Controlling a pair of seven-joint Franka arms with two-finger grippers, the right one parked.
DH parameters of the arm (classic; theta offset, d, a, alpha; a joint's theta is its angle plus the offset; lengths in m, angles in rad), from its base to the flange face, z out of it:
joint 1: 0 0.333 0 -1.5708
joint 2: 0 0 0 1.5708
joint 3: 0 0.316 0.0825 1.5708
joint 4: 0 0 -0.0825 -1.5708
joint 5: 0 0.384 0 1.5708
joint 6: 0 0 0.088 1.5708
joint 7: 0 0.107 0 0
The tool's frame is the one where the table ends.
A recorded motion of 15 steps. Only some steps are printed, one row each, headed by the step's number.
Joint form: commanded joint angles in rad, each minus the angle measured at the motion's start. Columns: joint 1, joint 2, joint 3, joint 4, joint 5, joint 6, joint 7.
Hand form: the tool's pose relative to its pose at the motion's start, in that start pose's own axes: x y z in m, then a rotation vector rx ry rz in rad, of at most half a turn. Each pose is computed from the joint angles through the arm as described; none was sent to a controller.
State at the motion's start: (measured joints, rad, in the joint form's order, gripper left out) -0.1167 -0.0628 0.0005 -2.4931 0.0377 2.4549 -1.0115
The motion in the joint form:
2: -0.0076 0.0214 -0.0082 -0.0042 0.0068 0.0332 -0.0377
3: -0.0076 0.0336 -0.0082 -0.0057 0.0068 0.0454 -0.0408
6: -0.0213 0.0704 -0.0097 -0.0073 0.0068 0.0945 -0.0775
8: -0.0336 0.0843 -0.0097 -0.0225 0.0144 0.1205 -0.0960
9: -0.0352 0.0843 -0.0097 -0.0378 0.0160 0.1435 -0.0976
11: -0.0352 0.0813 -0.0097 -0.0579 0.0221 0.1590 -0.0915
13: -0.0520 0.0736 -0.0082 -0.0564 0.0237 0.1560 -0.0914
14: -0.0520 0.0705 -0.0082 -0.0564 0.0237 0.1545 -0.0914
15: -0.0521 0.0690 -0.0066 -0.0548 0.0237 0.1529 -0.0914
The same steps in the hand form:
2: -0.0058 0.0053 0.0085 -0.0052 0.0070 -0.0159
3: -0.0059 0.0056 0.0137 -0.0042 0.0057 -0.0187
6: -0.0110 0.0120 0.0270 -0.0151 0.0092 -0.0392
8: -0.0184 0.0120 0.0367 -0.0116 0.0100 -0.0383
9: -0.0211 0.0096 0.0402 -0.0184 0.0137 -0.0365
11: -0.0245 0.0047 0.0447 -0.0159 0.0151 -0.0247
13: -0.0300 0.0089 0.0408 -0.0214 0.0189 -0.0082
14: -0.0300 0.0089 0.0395 -0.0227 0.0198 -0.0083
15: -0.0290 0.0091 0.0384 -0.0239 0.0207 -0.0099

